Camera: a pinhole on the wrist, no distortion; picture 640 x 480 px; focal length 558.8 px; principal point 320.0 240.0 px. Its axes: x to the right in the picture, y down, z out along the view. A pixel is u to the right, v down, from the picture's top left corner.
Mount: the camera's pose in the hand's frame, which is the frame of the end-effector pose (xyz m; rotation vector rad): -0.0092 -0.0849 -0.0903 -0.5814 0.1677 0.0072
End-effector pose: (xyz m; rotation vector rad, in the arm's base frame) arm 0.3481 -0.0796 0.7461 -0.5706 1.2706 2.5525
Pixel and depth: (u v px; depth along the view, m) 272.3 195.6 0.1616
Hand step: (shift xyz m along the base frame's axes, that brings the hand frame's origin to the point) -0.0126 0.0456 0.0223
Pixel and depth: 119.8 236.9 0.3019
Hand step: -0.0113 0.0893 0.1860
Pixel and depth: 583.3 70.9 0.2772
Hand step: -0.1856 0.1413 0.0091
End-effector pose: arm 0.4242 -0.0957 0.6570 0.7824 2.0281 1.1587
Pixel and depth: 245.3 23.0 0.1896
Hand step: 0.0793 0.0354 -0.0792
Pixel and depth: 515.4 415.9 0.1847
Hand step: -0.0221 0.0970 0.0276
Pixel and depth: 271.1 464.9 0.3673
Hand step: 0.1426 0.1759 0.1595
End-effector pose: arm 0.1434 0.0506 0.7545 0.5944 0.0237 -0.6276
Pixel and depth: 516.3 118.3 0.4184
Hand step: 0.1590 -0.2206 0.2251
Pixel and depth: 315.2 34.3 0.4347
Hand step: 0.0076 -0.2103 0.2937
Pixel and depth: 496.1 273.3 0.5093
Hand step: 0.2594 -0.1375 0.3041
